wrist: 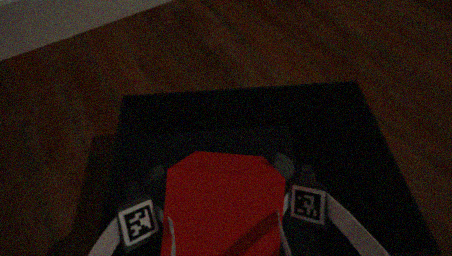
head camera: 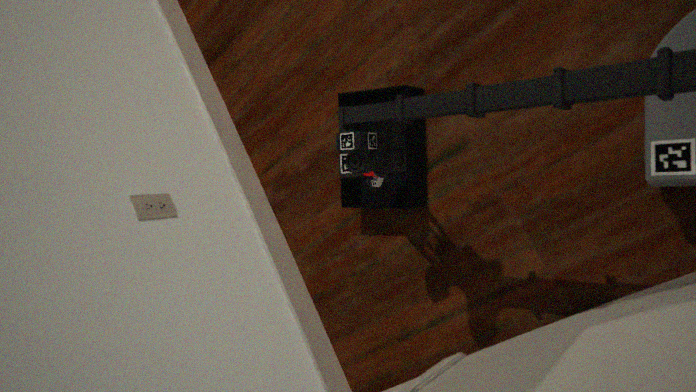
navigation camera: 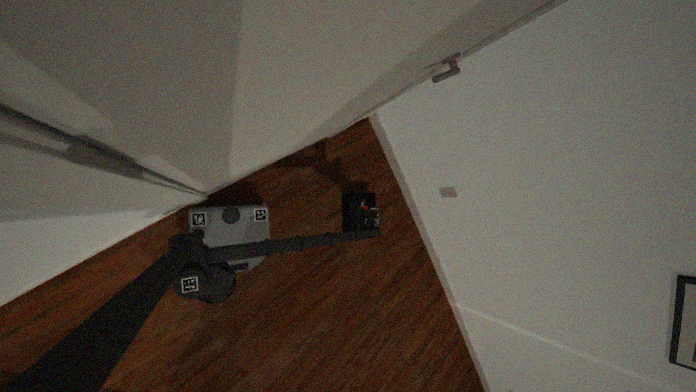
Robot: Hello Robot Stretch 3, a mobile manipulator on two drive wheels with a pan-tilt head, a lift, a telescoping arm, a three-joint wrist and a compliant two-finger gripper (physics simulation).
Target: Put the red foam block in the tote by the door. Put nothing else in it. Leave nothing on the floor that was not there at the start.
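Frame: origin at the robot's base, x right, y ahead, z up, level; centimetres.
Where they show: robot's base at its link origin: (navigation camera: 230, 215).
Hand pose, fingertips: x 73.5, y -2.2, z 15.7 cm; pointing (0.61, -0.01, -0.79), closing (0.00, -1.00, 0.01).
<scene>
Things, the pixels of their top centre, and the offset from my fingertips. "spot": a spot on its surface instead.
- red foam block at its top centre: (head camera: 363, 162) (navigation camera: 367, 211) dz +6.3, dx -1.6, dy -0.2 cm
- black tote at its top centre: (head camera: 371, 149) (navigation camera: 363, 215) dz -5.6, dx +3.4, dy -3.8 cm
- door handle at a spot on its surface: (navigation camera: 446, 72) spot: dz +77.6, dx -24.9, dy +39.6 cm
The red foam block (head camera: 370, 174) (navigation camera: 366, 207) (wrist: 225, 200) is between the two fingers of my gripper (head camera: 373, 177) (navigation camera: 364, 204) (wrist: 220, 177), which is shut on it. In the wrist view the block fills the lower middle, with a finger against each side. The black tote (head camera: 412, 194) (navigation camera: 350, 214) (wrist: 330, 107) stands on the floor beneath the gripper, and its dark inside surrounds the block in the wrist view. How far the block is above the tote's bottom is too dark to tell. The arm and wrist hide part of the tote in the head view.
The telescoping arm (head camera: 525, 90) (navigation camera: 285, 245) reaches across the tote's side from my base (head camera: 670, 120) (navigation camera: 230, 230). A white wall (head camera: 100, 275) (navigation camera: 550, 200) with a baseboard (head camera: 250, 190) stands beyond the tote. A door handle (navigation camera: 446, 72) shows at the upper right in the navigation view.
</scene>
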